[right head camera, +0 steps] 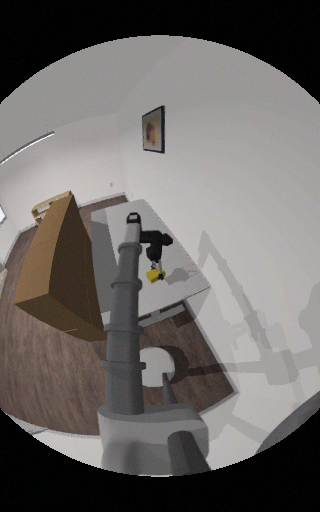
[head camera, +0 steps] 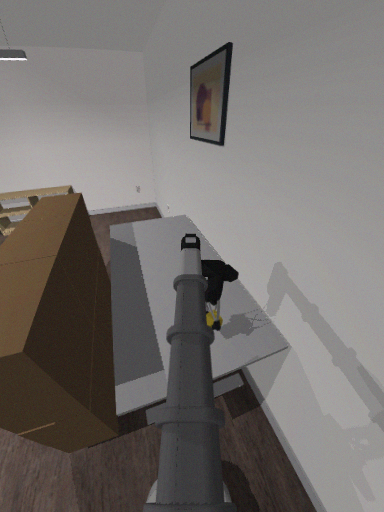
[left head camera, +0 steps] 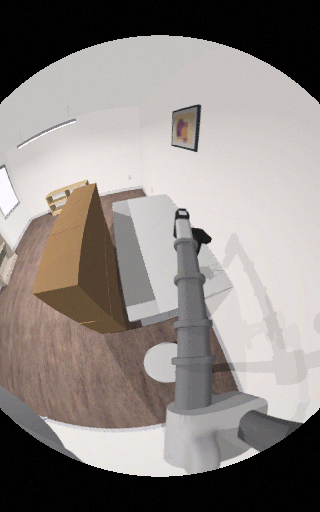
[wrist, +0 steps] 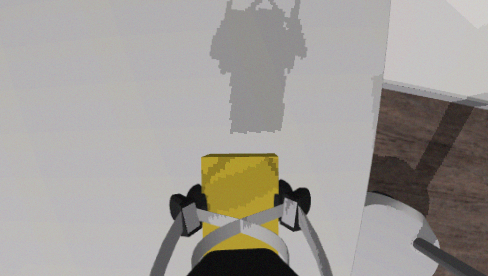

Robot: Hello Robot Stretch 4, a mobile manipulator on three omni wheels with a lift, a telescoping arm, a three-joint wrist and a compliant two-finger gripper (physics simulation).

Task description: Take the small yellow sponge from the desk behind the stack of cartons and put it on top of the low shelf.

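Frame: origin at the robot's base, x ahead, y left, z up, level; metres.
Seen in the pictures: gripper, fingertip midpoint: (right head camera: 156,273) (head camera: 210,321) (wrist: 239,198); robot's base, link origin: (right head camera: 152,365) (left head camera: 165,361).
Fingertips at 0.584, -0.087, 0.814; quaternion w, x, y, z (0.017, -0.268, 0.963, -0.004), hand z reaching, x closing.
Offsets run from my fingertips to a thing's top centre, as dx, dy, dz. "spot": to the spot under its first point. Level surfaces: height alone.
The yellow sponge @(-0.007, +0.008, +0.030) (head camera: 210,319) (right head camera: 153,276) (wrist: 240,175) is held between the fingers of my gripper (head camera: 213,320) (right head camera: 156,275) (wrist: 239,198), which is shut on it. Both black fingertips press its sides in the wrist view. The sponge is above the grey-white desk @(dz -0.122) (head camera: 155,250) (left head camera: 150,220) (right head camera: 112,220) (wrist: 100,125), and its shadow lies apart from it. The stack of brown cartons @(spot: +0.113, +0.649, -0.005) (head camera: 75,300) (left head camera: 95,250) (right head camera: 75,270) stands along the desk's left side. A light wood shelf @(dz -0.231) (head camera: 50,191) (left head camera: 70,189) shows beyond the cartons at the back left, partly hidden.
The wall with a framed picture (head camera: 210,97) (left head camera: 186,127) (right head camera: 153,129) runs along the desk's right side. My extended arm (head camera: 190,350) (left head camera: 191,310) (right head camera: 125,310) reaches over the desk. Another pale shelf (left head camera: 7,270) is at the left edge of the left head view.
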